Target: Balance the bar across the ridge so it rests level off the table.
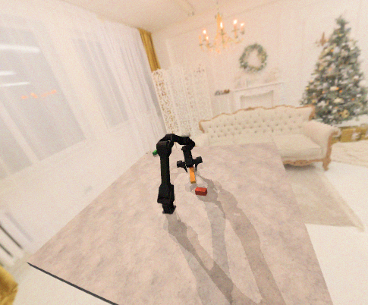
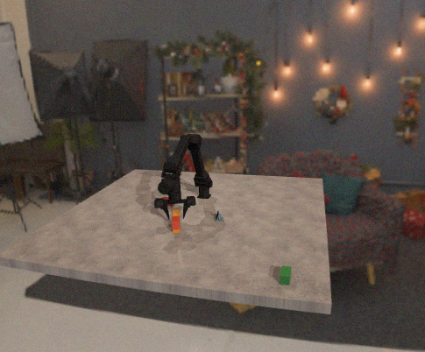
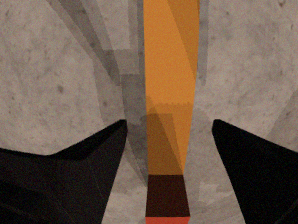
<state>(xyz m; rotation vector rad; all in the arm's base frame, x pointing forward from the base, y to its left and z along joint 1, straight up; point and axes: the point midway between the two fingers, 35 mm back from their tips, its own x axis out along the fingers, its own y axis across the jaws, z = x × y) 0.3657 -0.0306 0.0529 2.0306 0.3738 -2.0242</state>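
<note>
The small teal ridge is 190 mm to the left of my gripper tip and 80 mm behind it. Also, from my gripper tip: green block: 530 mm to the left, 370 mm ahead; then red block: 220 mm behind, 130 mm to the right.
</note>
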